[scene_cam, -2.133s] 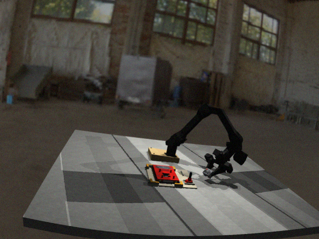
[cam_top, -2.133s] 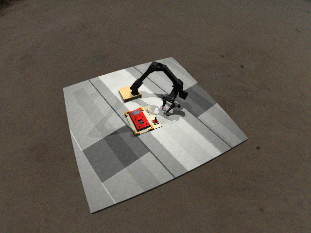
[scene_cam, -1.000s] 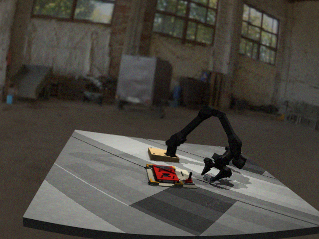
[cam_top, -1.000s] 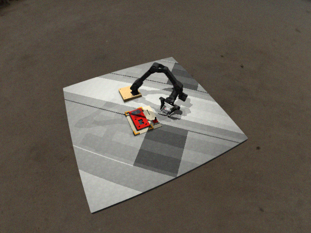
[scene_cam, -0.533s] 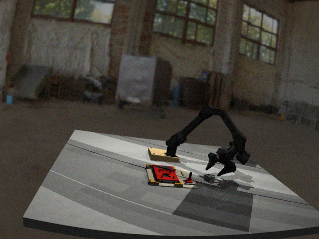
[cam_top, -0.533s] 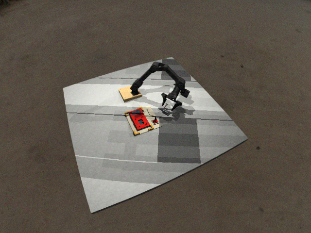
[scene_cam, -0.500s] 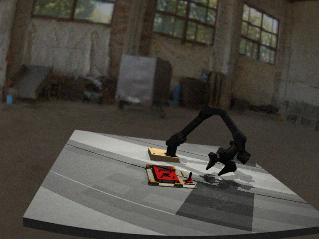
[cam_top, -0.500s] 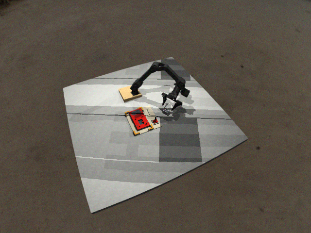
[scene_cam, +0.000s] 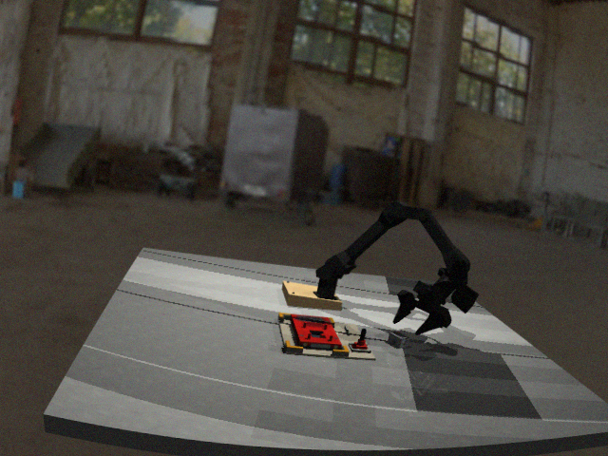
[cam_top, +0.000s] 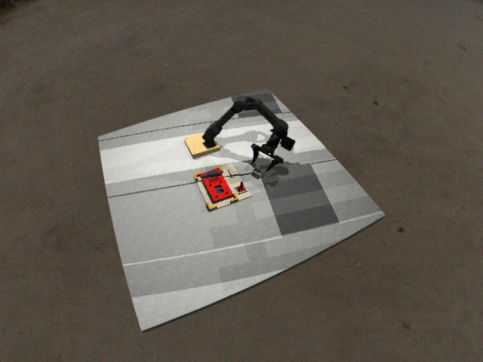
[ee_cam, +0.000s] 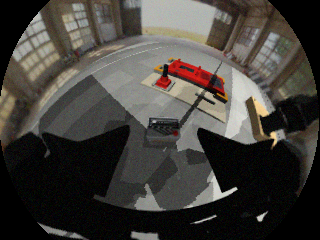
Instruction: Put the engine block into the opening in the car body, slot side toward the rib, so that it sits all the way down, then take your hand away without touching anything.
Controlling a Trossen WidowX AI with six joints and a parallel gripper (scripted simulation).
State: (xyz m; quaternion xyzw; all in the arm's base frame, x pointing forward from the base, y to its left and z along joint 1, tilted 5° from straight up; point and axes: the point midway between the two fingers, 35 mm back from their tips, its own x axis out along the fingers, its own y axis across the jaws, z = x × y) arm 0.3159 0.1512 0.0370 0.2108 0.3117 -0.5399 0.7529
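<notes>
The engine block lies 20 mm to the right of my gripper tip and 40 mm below it.
</notes>
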